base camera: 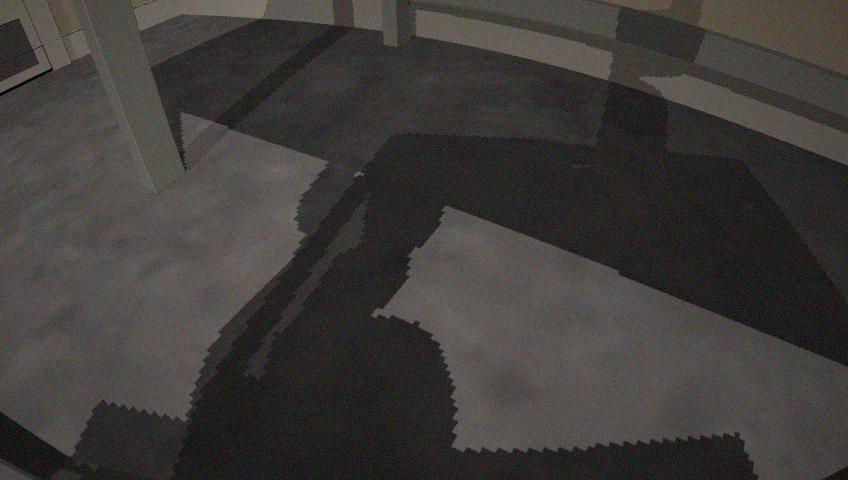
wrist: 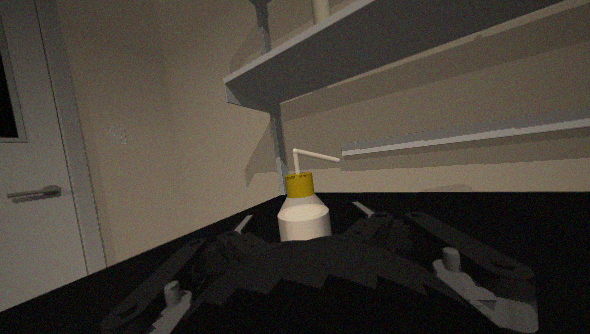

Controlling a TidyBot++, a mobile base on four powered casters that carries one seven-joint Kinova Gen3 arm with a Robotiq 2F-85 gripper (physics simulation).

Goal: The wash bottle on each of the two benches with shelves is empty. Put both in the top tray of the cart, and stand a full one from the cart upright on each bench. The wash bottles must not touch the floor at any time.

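Frame: origin at the arm's base, x ahead, y left, z up, level; metres.
Where they show: gripper, fingertip midpoint: (wrist: 303, 218).
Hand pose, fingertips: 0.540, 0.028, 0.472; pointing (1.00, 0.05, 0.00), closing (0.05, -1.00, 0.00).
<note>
After its pixels a point has its place, as x, y, z.
A white wash bottle (wrist: 304, 223) @[0.553, 0.028, 0.463] with a yellow cap and a bent white spout stands upright on the black bench top (wrist: 350, 200) @[0.963, -0.115, 0.365] in the wrist view. My gripper (wrist: 303, 218) @[0.540, 0.028, 0.472] is open, its fingertips apart to the left and right of the bottle in the picture. The bottle shows beyond the gripper body, which hides its base. I cannot tell from this view whether the bottle is between the fingertips or past them. The cart, its top tray and the other wash bottles do not show.
A grey shelf (wrist: 310, 65) @[0.924, -0.033, 0.803] overhangs the bench, with a pale object (wrist: 321, 11) @[0.899, -0.079, 0.933] on it. A lower ledge (wrist: 465, 137) @[0.885, -0.423, 0.526] runs along the wall at the right. A door (wrist: 40, 230) @[1.119, 1.313, 0.344] stands at the left. In the base view a pale leg (base camera: 133, 107) @[0.570, 0.412, -0.259] rises from the floor.
</note>
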